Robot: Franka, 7 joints.
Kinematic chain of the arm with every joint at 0, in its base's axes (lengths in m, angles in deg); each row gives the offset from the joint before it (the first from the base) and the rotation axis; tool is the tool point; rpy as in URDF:
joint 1: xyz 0 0 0.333 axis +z
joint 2: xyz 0 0 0 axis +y
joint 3: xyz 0 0 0.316 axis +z
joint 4: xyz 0.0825 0 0 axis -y
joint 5: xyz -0.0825 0 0.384 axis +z
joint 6: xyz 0 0 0 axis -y
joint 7: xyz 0.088 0 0 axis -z
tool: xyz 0 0 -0.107 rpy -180 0 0
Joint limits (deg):
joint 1: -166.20..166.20
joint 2: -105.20..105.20
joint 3: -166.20..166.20
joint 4: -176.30..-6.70
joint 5: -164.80..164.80
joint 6: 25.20..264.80
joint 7: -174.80..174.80
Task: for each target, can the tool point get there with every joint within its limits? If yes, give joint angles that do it. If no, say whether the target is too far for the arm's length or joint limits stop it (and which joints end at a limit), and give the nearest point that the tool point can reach.
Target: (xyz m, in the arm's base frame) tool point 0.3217 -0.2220 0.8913
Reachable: yes | joints 95.51 -18.07 -126.11 -38.31 -114.64 243.68 -98.53
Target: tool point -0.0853 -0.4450 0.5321
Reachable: yes | joints -66.24 -24.86 -21.00 -139.38 69.24 184.00 78.42
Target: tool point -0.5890 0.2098 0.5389
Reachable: yes | joints -93.48 -58.50 -80.50 -105.08 106.11 147.24 -65.44
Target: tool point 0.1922 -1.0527 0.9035
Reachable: no: too far | nearest point 0.1360 -0.7447 0.7366 | short by 0.355 m
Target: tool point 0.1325 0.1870 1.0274
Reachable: yes | joints 27.54 -33.62 1.39 -84.66 103.62 98.00 -51.73
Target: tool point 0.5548 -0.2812 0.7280
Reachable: yes | joints -17.08 40.69 -58.84 -19.60 62.94 57.03 93.91
